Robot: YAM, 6 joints.
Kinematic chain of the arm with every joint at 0, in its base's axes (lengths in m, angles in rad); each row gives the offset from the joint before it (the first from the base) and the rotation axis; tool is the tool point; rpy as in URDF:
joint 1: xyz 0 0 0.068 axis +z
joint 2: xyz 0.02 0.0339 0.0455 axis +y
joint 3: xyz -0.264 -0.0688 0 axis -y
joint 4: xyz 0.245 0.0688 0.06 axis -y
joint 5: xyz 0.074 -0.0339 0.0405 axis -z
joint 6: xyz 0.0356 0 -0.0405 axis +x
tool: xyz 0 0 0 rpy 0 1.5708 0
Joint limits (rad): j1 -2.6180..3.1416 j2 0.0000..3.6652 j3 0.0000..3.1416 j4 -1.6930..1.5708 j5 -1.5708..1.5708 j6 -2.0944..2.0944
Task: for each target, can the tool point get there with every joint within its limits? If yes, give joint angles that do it. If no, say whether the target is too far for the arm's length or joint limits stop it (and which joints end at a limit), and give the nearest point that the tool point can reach.
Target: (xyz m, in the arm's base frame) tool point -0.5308 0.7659 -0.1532
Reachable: no: too far | nearest point -0.3535 0.5101 -0.0622 | short by 0.324 m
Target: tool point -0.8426 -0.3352 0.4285
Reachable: no: too far | nearest point -0.5319 -0.2924 0.3242 | short by 0.331 m
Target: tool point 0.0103 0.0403 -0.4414
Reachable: no: joint limits stop it (at a limit: joint 2) | nearest point 0.0222 0.0867 -0.3435 | short by 0.109 m
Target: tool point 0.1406 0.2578 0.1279
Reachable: yes | joints 1.1460 1.7412 0.4735 0.9713 0.6602 0.6425
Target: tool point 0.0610 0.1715 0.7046
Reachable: yes | joints 1.1698 1.7856 2.6519 0.7747 -0.3074 1.2210
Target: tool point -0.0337 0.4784 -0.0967
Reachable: yes | joints 1.6404 3.1944 2.5741 -1.3077 -0.0105 -1.6513
